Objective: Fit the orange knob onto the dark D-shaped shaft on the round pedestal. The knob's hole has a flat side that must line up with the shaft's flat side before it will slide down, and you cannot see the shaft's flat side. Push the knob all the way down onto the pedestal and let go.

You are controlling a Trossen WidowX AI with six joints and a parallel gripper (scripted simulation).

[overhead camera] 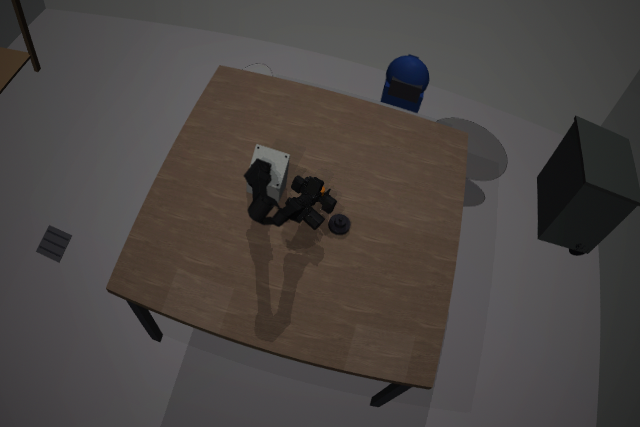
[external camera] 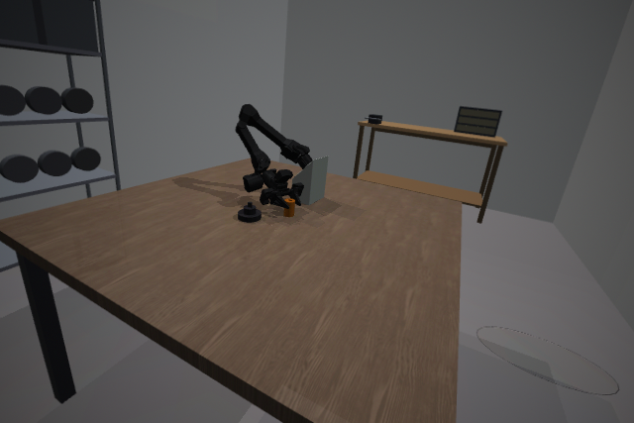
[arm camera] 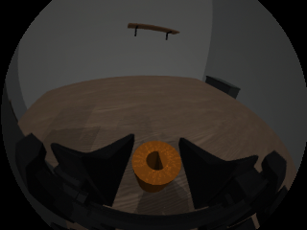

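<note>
My gripper tip is 3 cm to the left of the orange knob, 2 cm above it and 1 cm past it. Round my gripper tip: shaft pedestal: 12 cm to the right, 11 cm ahead, 2 cm below.
</note>
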